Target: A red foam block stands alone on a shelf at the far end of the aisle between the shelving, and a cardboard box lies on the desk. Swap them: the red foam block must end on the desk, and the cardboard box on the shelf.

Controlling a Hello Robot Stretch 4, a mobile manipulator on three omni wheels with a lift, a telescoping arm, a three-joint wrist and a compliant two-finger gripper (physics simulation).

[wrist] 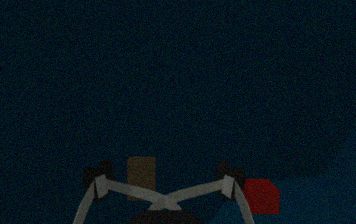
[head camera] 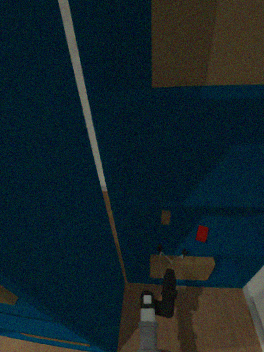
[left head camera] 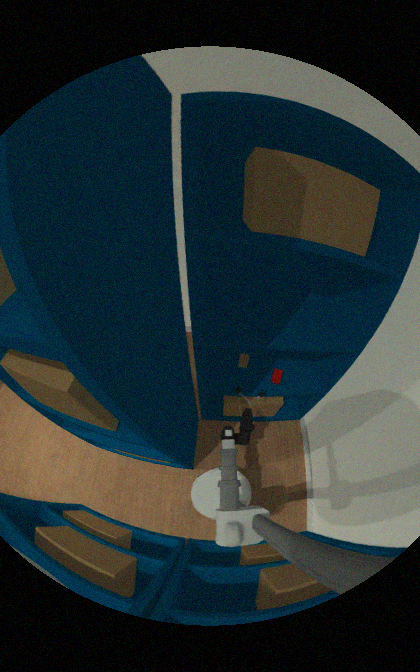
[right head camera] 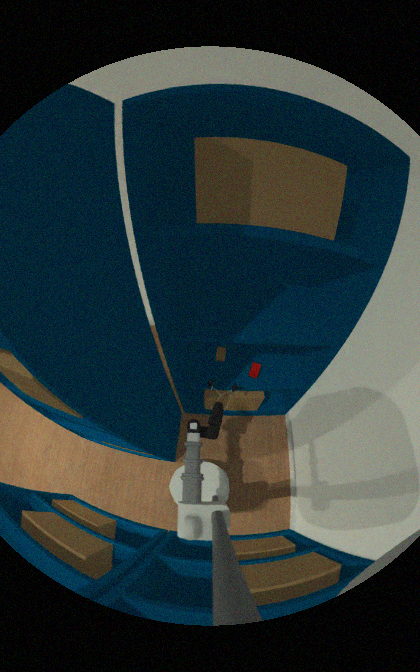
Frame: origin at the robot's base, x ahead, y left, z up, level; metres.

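Where they show: gripper, fingertip midpoint: (wrist: 165, 174) (head camera: 172, 246).
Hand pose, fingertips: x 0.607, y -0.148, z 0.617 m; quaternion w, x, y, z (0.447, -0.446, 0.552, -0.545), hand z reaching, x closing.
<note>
Things, the pixels of their top centre, and the offset from my fingertips. "spot": a spot on its surface instead. Level surfaces: height alone.
- red foam block at its top centre: (wrist: 258, 183) (head camera: 202, 231) 0.133 m ahead, 0.220 m right, 0.065 m down
- blue shelf at its surface level: 0.110 m down
- small cardboard box at its top centre: (wrist: 141, 158) (head camera: 166, 213) 0.255 m ahead, 0.002 m left, 0.020 m down
- large box at a spot on its surface: (head camera: 200, 45) spot: 0.039 m ahead, 0.015 m right, 0.903 m up
The red foam block (head camera: 202, 233) (left head camera: 277, 376) (right head camera: 255, 370) (wrist: 262, 197) stands on a blue shelf (head camera: 235, 237) (left head camera: 312, 377) (right head camera: 290, 372). A small cardboard box (head camera: 166, 217) (left head camera: 243, 360) (right head camera: 220, 354) (wrist: 141, 172) stands on the same shelf unit, to the left of the block and apart from it, in a darker part. My gripper (head camera: 172, 251) (left head camera: 250, 392) (right head camera: 222, 386) (wrist: 165, 174) is open and empty, in front of the box and block. In the wrist view the box shows beyond the fingers and the block outside the right finger. The desk does not show.
A wide cardboard box (head camera: 197, 269) (left head camera: 267, 407) (right head camera: 247, 400) sits low behind the gripper. A large box (head camera: 200, 45) (left head camera: 310, 200) (right head camera: 270, 185) sits higher on the shelving. A pale wall (left head camera: 360, 450) (right head camera: 345, 450) stands at the right. More shelving with boxes stands at the left and near side.
</note>
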